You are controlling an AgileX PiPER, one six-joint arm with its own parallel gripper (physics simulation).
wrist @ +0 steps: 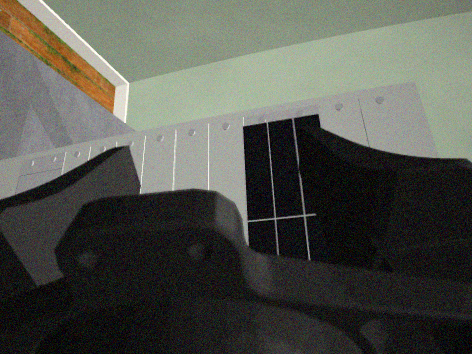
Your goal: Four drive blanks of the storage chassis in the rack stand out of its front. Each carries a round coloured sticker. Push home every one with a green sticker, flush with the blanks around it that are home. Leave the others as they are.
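A row of pale grey panels with thin bright seams and small round dimples near their top edge runs across the wrist view. I cannot tell from this angle whether any of them stands out. No coloured sticker shows. To their right is a black opening crossed by thin light lines, with more pale grey panel beyond it. My gripper is open, with its fingers wide apart and no object between them. Its right finger overlaps the opening's right part, and its left finger covers part of the panels. The gripper body hides the lower part of the row.
A pale green wall rises behind the panels. At the upper left are a white frame edge, an orange-brown brick-like strip and a grey surface.
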